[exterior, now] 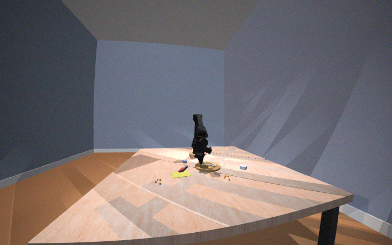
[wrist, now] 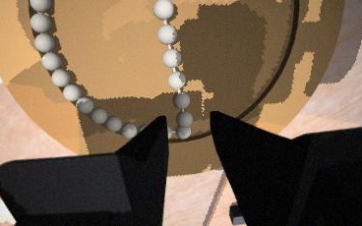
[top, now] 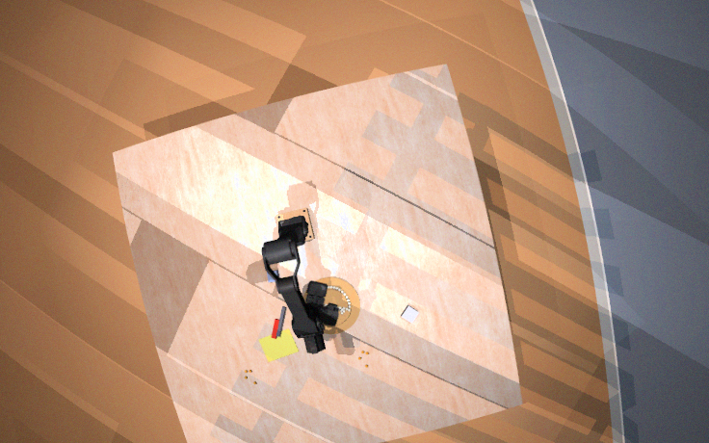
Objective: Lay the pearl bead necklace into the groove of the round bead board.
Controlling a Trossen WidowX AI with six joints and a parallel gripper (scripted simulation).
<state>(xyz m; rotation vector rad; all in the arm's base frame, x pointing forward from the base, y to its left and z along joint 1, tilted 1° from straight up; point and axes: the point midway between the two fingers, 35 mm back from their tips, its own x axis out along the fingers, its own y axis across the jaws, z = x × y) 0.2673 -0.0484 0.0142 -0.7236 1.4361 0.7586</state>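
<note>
My gripper tip is now 50 mm to the right of the round bead board, 20 mm short of it and 10 mm above it. Round my gripper tip: blue block: 150 mm behind, 100 mm to the right, 10 mm below; then yellow note: 190 mm to the right, 90 mm ahead, 20 mm below; then red marker: 150 mm to the right, 20 mm below, 20 mm ahead.
</note>
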